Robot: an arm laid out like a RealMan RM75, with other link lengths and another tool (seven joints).
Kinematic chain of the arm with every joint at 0, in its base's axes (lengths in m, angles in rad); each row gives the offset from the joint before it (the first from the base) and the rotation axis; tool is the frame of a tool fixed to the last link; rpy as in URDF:
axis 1: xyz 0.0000 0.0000 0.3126 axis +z
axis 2: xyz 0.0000 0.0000 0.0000 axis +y
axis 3: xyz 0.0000 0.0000 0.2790 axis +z
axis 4: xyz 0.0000 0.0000 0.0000 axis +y
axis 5: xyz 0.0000 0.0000 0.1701 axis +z
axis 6: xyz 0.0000 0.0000 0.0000 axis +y
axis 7: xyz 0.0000 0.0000 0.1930 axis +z
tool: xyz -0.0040 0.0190 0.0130 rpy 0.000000 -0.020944 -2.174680
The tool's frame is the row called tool.
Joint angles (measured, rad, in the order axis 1, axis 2, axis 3, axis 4, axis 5, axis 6, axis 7), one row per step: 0.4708, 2.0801, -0.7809, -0.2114, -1.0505, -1.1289, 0.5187; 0.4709, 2.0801, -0.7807, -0.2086, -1.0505, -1.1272, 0.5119; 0.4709, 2.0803, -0.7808, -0.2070, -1.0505, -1.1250, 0.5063; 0.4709, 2.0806, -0.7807, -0.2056, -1.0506, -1.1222, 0.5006; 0.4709, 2.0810, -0.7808, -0.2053, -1.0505, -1.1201, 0.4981; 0.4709, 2.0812, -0.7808, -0.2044, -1.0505, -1.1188, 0.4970; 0.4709, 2.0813, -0.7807, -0.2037, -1.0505, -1.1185, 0.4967; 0.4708, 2.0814, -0.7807, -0.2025, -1.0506, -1.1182, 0.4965; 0.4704, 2.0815, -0.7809, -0.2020, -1.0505, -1.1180, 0.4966; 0.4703, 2.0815, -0.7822, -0.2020, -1.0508, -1.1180, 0.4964; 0.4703, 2.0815, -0.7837, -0.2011, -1.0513, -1.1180, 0.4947; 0.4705, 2.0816, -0.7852, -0.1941, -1.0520, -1.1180, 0.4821; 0.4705, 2.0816, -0.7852, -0.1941, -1.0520, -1.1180, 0.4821; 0.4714, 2.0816, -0.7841, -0.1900, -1.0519, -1.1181, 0.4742; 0.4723, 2.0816, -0.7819, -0.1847, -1.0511, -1.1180, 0.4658; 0.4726, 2.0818, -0.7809, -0.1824, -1.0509, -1.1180, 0.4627
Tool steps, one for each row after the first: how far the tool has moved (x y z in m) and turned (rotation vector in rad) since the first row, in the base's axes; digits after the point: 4 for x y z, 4 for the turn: 0.0007, -0.0002, -0.0007, -0.0002, -0.0054, -0.0012; 0.0013, -0.0004, -0.0014, -0.0004, -0.0105, -0.0024; 0.0020, -0.0005, -0.0020, -0.0005, -0.0158, -0.0040; 0.0023, -0.0005, -0.0024, -0.0006, -0.0183, -0.0053; 0.0027, -0.0005, -0.0027, -0.0013, -0.0192, -0.0067; 0.0028, -0.0006, -0.0029, -0.0017, -0.0191, -0.0074; 0.0030, -0.0008, -0.0033, -0.0026, -0.0188, -0.0084; 0.0032, -0.0010, -0.0034, -0.0031, -0.0185, -0.0092; 0.0031, -0.0012, -0.0037, -0.0042, -0.0193, -0.0085; 0.0031, -0.0014, -0.0043, -0.0059, -0.0213, -0.0076; 0.0037, -0.0025, -0.0064, -0.0091, -0.0305, -0.0066; 0.0037, -0.0025, -0.0064, -0.0091, -0.0305, -0.0066; 0.0040, -0.0027, -0.0071, -0.0089, -0.0352, -0.0062; 0.0045, -0.0029, -0.0078, -0.0080, -0.0392, -0.0073; 0.0047, -0.0031, -0.0081, -0.0080, -0.0402, -0.0079
